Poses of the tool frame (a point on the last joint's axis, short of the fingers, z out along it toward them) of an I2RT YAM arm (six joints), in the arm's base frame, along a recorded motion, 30 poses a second.
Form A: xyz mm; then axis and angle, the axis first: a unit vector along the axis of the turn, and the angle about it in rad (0 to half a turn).
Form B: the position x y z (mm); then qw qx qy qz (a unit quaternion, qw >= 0). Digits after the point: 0 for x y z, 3 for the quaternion.
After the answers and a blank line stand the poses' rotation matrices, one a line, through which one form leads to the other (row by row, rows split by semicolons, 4 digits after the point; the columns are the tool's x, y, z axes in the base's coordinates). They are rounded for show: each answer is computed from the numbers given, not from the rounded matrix.
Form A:
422 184 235 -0.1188 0.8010 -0.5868 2.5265
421 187 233 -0.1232 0.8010 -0.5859 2.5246
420 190 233 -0.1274 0.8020 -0.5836 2.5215
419 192 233 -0.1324 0.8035 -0.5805 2.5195
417 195 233 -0.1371 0.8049 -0.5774 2.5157
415 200 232 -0.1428 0.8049 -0.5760 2.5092
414 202 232 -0.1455 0.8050 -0.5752 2.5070
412 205 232 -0.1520 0.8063 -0.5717 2.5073
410 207 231 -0.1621 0.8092 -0.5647 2.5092
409 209 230 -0.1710 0.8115 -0.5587 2.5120
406 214 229 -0.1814 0.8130 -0.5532 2.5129
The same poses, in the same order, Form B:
422 184 235 0.303 -0.113 0.763 -0.559
421 187 233 0.304 -0.117 0.763 -0.558
420 190 233 0.305 -0.121 0.764 -0.556
419 192 233 0.306 -0.126 0.765 -0.553
417 195 233 0.308 -0.130 0.766 -0.549
415 200 232 0.311 -0.136 0.765 -0.547
414 202 232 0.312 -0.138 0.765 -0.546
412 205 232 0.312 -0.144 0.766 -0.543
410 207 231 0.311 -0.154 0.769 -0.537
409 209 230 0.310 -0.163 0.772 -0.531
406 214 229 0.309 -0.173 0.773 -0.526

-0.7911 0.1657 0.5888; -0.5115 0.3488 -0.7853; -0.3356 -0.9224 -0.1912
-0.7881 0.1598 0.5945; -0.5181 0.3492 -0.7808; -0.3324 -0.9233 -0.1924
-0.7844 0.1538 0.6009; -0.5245 0.3528 -0.7749; -0.3312 -0.9230 -0.1961
-0.7809 0.1454 0.6075; -0.5311 0.3575 -0.7682; -0.3289 -0.9225 -0.2019
-0.7764 0.1385 0.6148; -0.5380 0.3624 -0.7610; -0.3282 -0.9217 -0.2069
-0.7698 0.1328 0.6243; -0.5481 0.3638 -0.7532; -0.3272 -0.9220 -0.2072
-0.7671 0.1296 0.6283; -0.5524 0.3645 -0.7496; -0.3261 -0.9221 -0.2080
-0.7638 0.1175 0.6347; -0.5600 0.3682 -0.7421; -0.3209 -0.9223 -0.2154
-0.7591 0.0968 0.6437; -0.5708 0.3764 -0.7298; -0.3129 -0.9214 -0.2305
-0.7554 0.0780 0.6506; -0.5799 0.3826 -0.7192; -0.3051 -0.9206 -0.2438
-0.7493 0.0586 0.6597; -0.5921 0.3869 -0.7069; -0.2966 -0.9203 -0.2552

